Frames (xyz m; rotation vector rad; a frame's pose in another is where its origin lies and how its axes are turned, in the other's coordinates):
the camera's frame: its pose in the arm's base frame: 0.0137 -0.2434 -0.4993 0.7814 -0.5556 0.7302
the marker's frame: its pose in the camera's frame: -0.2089 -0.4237 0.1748 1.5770 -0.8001 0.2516
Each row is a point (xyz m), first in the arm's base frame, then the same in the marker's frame.
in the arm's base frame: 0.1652 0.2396 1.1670
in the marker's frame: 0.9977 -0.6441 -1.7233
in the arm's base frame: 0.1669 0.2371 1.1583
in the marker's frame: 0.9936 -0.6434 -1.7151
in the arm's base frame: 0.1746 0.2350 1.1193
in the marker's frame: 0.9716 -0.6481 -1.6822
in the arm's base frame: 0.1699 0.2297 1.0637
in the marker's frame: 0.9315 -0.6443 -1.6433
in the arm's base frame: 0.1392 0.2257 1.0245
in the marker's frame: 0.8865 -0.6263 -1.6312
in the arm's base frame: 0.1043 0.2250 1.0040
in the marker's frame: 0.8509 -0.6077 -1.6361
